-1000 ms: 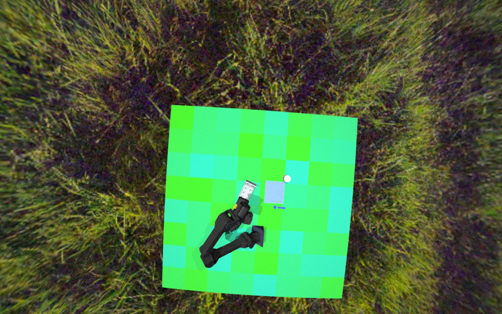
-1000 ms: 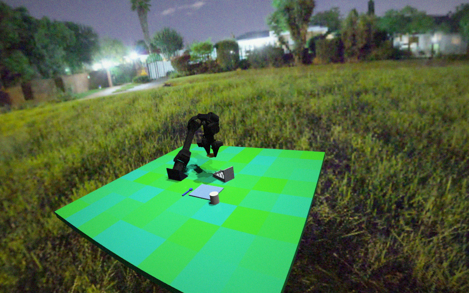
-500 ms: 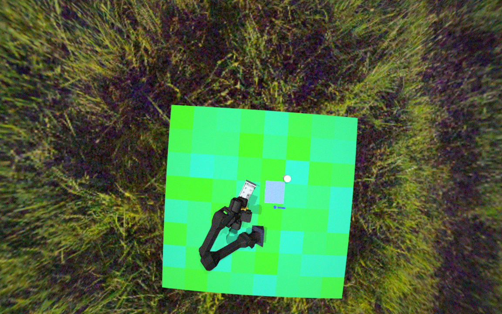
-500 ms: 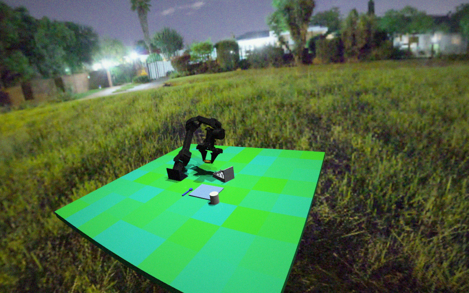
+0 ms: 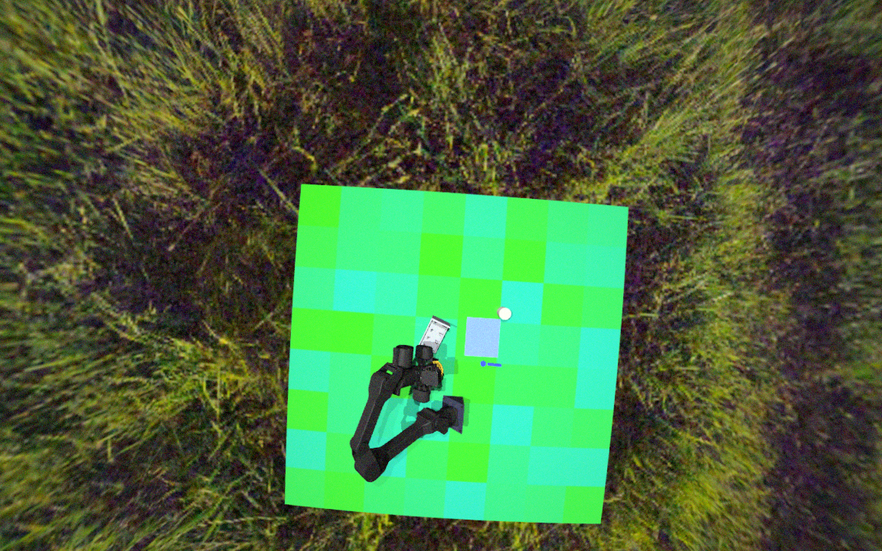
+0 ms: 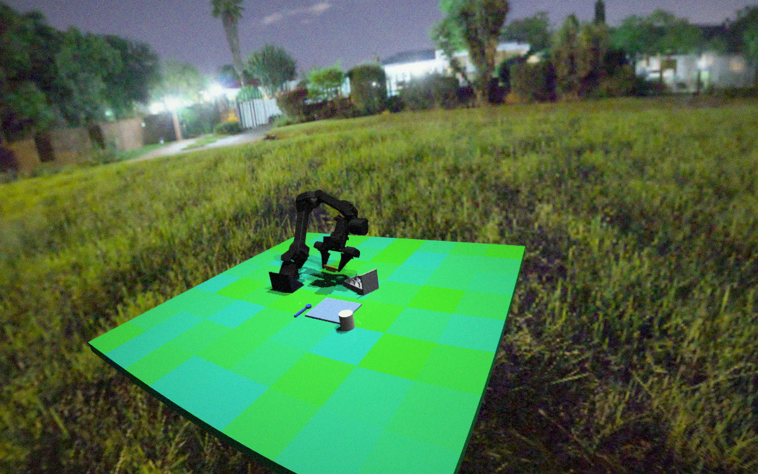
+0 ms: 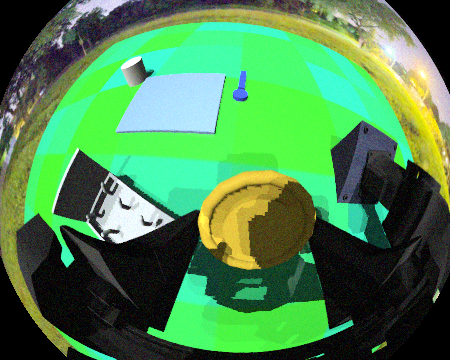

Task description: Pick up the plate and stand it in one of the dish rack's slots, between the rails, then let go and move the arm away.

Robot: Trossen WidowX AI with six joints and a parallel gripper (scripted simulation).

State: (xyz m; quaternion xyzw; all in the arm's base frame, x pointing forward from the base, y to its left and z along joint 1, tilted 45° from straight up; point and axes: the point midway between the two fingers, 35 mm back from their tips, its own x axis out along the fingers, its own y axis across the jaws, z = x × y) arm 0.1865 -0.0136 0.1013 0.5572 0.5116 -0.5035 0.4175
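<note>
My gripper tip is now 12 cm short of the grey dish rack and 4 cm above it. Round my gripper tip: blue spoon 1 cm behind, 20 cm to the right, 6 cm below; pale blue mat 9 cm ahead, 18 cm to the right, 6 cm below; yellow plate 1 cm above.
</note>
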